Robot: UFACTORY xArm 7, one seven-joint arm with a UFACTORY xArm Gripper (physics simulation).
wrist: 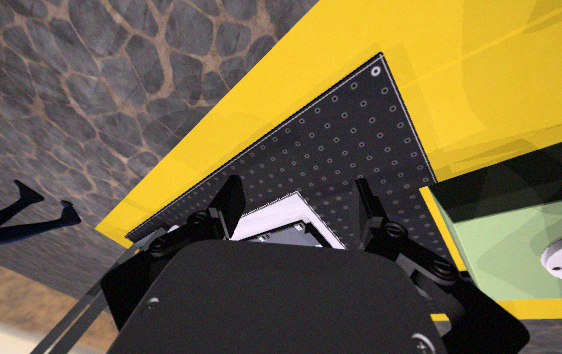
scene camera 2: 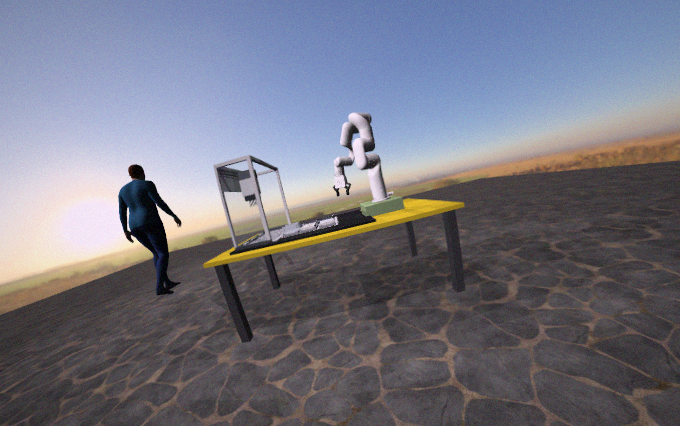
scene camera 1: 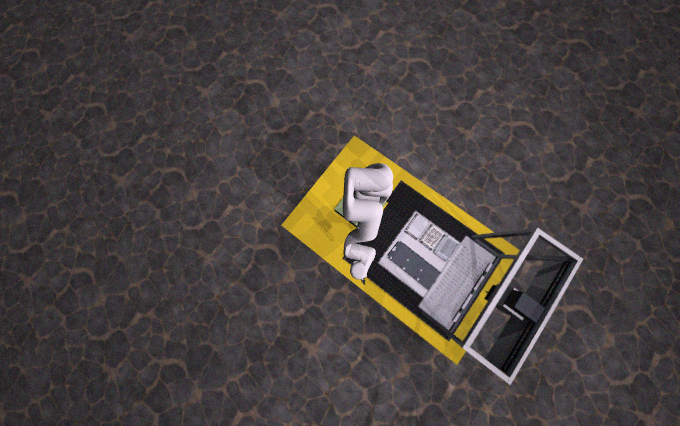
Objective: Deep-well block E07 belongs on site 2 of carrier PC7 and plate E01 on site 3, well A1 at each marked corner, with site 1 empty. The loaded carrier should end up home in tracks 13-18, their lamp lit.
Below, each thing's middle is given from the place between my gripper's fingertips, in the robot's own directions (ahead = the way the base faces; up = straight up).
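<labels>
With the grey carrier (scene camera 1: 418, 268) in sight, I find my gripper 130 mm above it and 180 mm to the right of it, and also 290 mm short of it.
</labels>
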